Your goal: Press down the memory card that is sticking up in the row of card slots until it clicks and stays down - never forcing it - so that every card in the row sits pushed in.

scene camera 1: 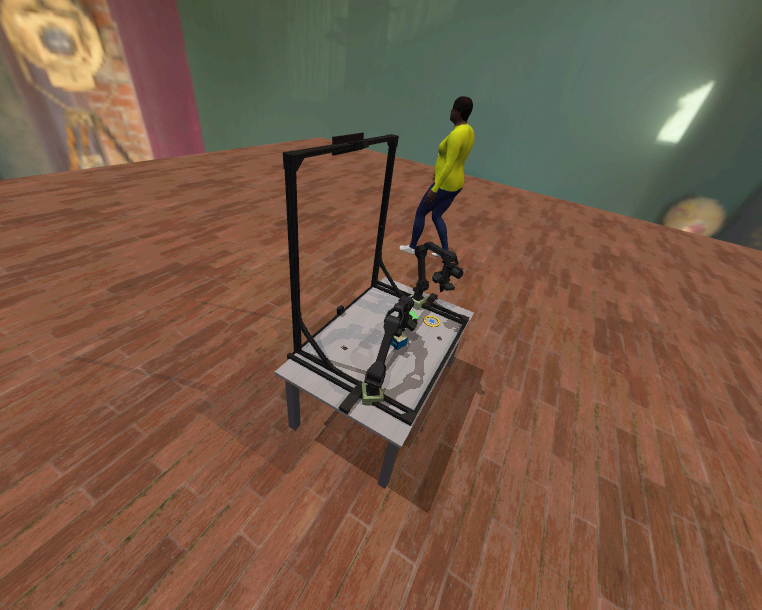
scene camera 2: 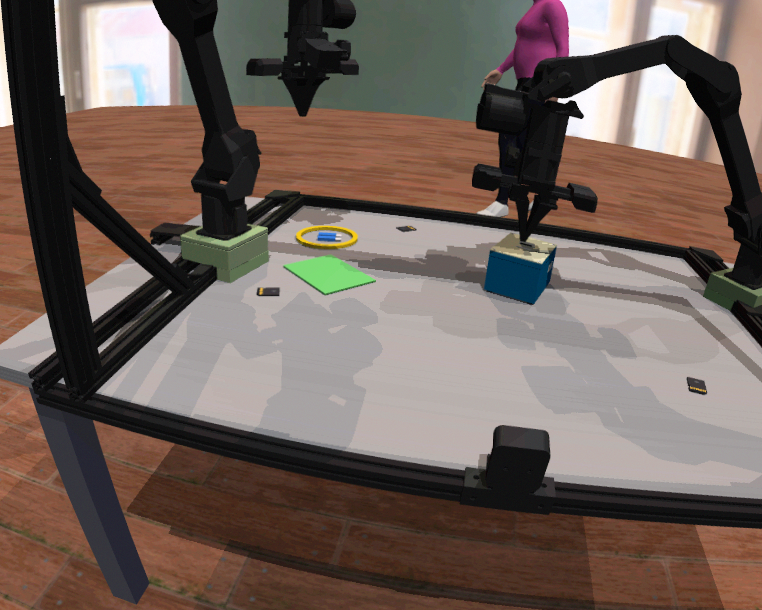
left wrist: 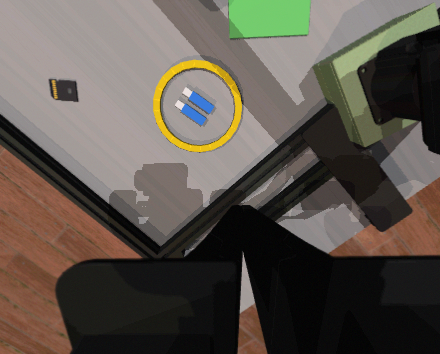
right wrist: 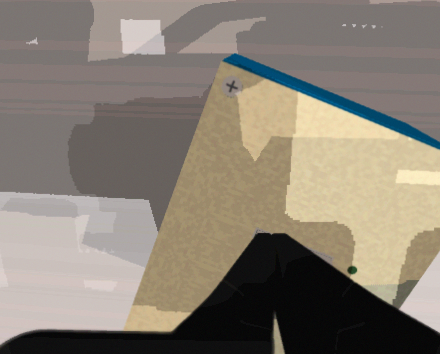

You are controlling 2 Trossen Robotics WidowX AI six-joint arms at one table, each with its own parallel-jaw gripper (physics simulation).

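Seen in the pictures: left gripper, fingertip midpoint: (scene camera 1: 440,291) (scene camera 2: 302,116) (left wrist: 240,214); right gripper, fingertip midpoint: (scene camera 2: 522,240) (right wrist: 270,247); left arm's base, origin of the base link: (scene camera 1: 417,297) (scene camera 2: 224,231) (left wrist: 397,81); right arm's base, origin of the base link: (scene camera 1: 372,390) (scene camera 2: 745,280).
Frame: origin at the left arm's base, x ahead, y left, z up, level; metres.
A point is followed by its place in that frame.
Observation:
A blue box with a cream top (scene camera 1: 399,342) {x 0.464, y 0.216, z 0.002 m} (scene camera 2: 519,276) {x 0.434, y 0.117, z -0.018 m} (right wrist: 200,200) stands on the table. My right gripper (scene camera 2: 524,239) {x 0.422, y 0.180, z 0.016 m} (right wrist: 270,247) {x 0.422, y 0.180, z 0.016 m} is shut and empty, its tips down at the box's top. A grey strip (right wrist: 321,256) {x 0.438, y 0.179, z 0.011 m} shows beside the tips in the right wrist view. The fingers hide most of it, so I cannot tell the cards or how high each sits. A small dark green dot (right wrist: 352,270) {x 0.449, y 0.177, z 0.010 m} shows on the top, right of the fingers. My left gripper (scene camera 2: 302,114) {x 0.030, y 0.177, z 0.162 m} (left wrist: 240,214) {x 0.030, y 0.177, z 0.162 m} is shut and empty, high above the table, away from the box.
A yellow ring (scene camera 2: 327,246) {x 0.104, y 0.148, z -0.052 m} (left wrist: 157,106) {x 0.103, y 0.236, z -0.051 m} lies around two blue sticks. A green sheet (scene camera 2: 328,274) {x 0.162, y 0.048, z -0.054 m} (left wrist: 270,19) {x 0.118, y 0.073, z -0.054 m} lies near it. Loose black cards (scene camera 2: 268,291) {x 0.118, y -0.047, z -0.055 m} (scene camera 2: 406,228) {x 0.178, y 0.326, z -0.055 m} (scene camera 2: 696,385) {x 0.700, y -0.002, z -0.055 m} lie flat on the table. Black rails edge the table; a black block (scene camera 2: 517,457) {x 0.506, y -0.271, z -0.014 m} stands on one.

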